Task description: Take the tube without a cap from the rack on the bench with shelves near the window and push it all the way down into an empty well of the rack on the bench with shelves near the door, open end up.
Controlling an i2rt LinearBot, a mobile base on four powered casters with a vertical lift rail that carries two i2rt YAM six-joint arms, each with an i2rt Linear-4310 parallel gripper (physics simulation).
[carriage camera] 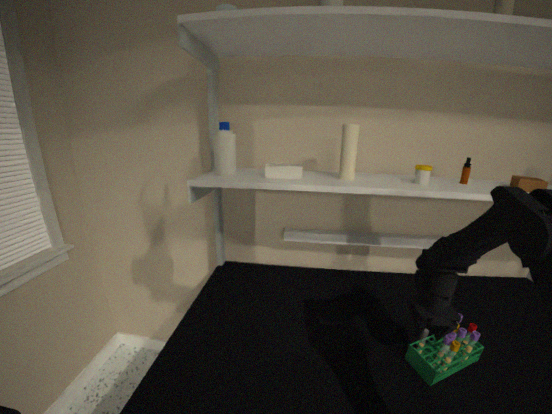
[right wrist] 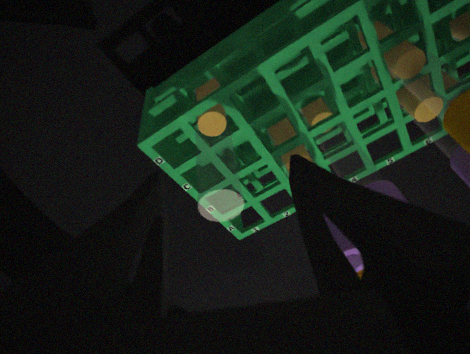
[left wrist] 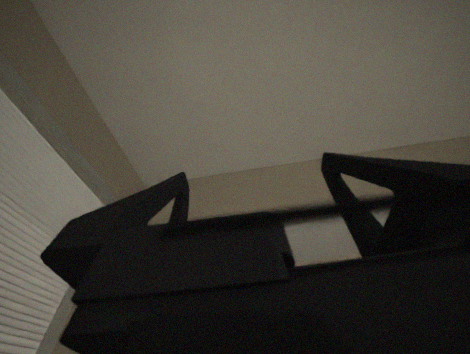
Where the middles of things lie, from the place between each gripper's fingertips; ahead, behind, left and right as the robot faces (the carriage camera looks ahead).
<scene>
Right now my right hand is 10 mm short of the uncapped tube (right wrist: 220, 198) and 30 mm above it. Round my right hand: green tube rack (carriage camera: 422, 363) (70 mm to the right, 60 mm below).
Right now the uncapped tube is 730 mm to the right of my left hand, 550 mm below it and 370 mm ahead of it. Also, from my left hand: green tube rack 800 mm to the right, 580 mm below, 360 mm ahead.
</scene>
